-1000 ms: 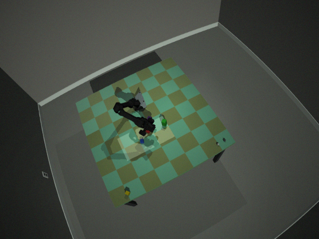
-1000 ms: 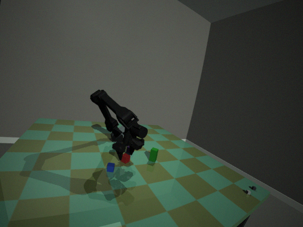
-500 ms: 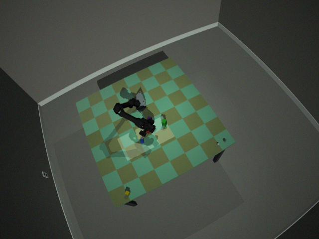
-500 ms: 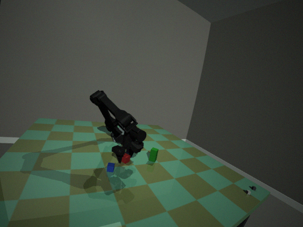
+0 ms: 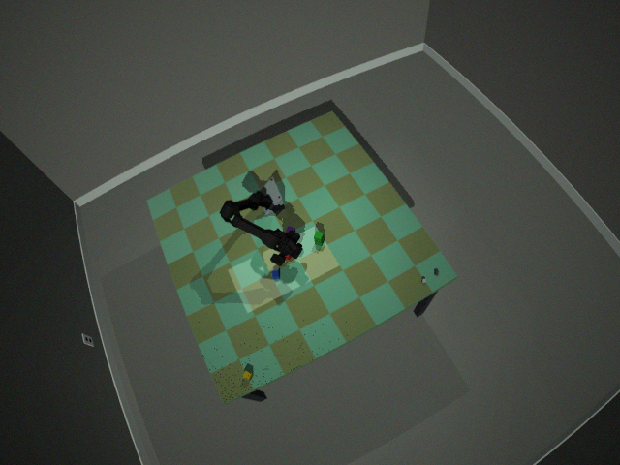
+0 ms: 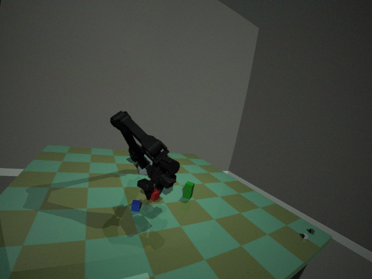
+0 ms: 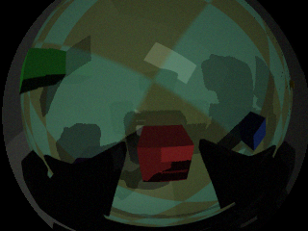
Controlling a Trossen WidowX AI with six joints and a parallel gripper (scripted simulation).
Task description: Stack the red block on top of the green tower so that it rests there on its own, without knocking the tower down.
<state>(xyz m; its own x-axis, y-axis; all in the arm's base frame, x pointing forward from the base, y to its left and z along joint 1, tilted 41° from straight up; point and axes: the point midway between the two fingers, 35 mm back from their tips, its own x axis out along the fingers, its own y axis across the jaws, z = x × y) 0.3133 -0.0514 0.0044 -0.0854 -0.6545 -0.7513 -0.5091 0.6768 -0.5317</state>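
The red block lies 1 cm above my gripper tip. The rest, counted from my gripper tip: yellow block 46 cm ahead, 45 cm to the right, 1 cm above; then purple block 11 cm behind, 7 cm to the left, 1 cm above; then blue block 7 cm ahead, 10 cm to the right, 1 cm above.
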